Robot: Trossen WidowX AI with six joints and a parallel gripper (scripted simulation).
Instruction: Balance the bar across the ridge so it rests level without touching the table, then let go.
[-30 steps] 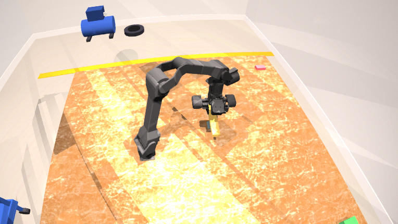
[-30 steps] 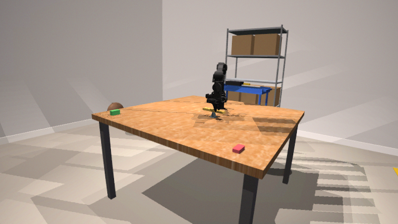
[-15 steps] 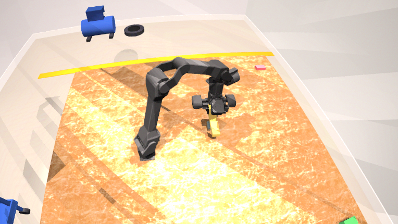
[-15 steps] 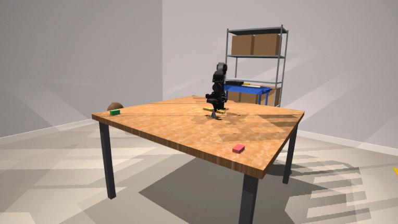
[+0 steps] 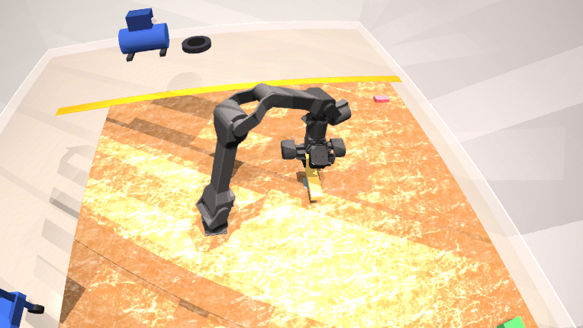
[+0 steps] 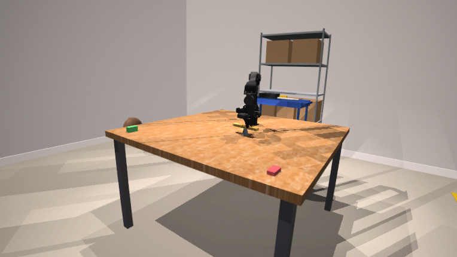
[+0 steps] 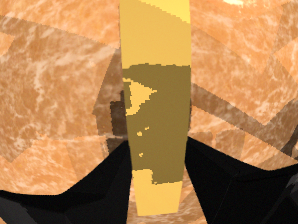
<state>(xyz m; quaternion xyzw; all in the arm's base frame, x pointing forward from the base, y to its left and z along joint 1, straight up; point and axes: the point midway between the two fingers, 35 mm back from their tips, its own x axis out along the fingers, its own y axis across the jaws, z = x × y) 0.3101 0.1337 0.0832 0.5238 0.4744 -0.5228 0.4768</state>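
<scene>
Now: the bar 30 mm to the right of my gripper tip. Also, from my gripper tip: green block 430 mm ahead, 630 mm to the right, 30 mm below; pink block 430 mm ahead, 370 mm to the left, 40 mm below.
</scene>
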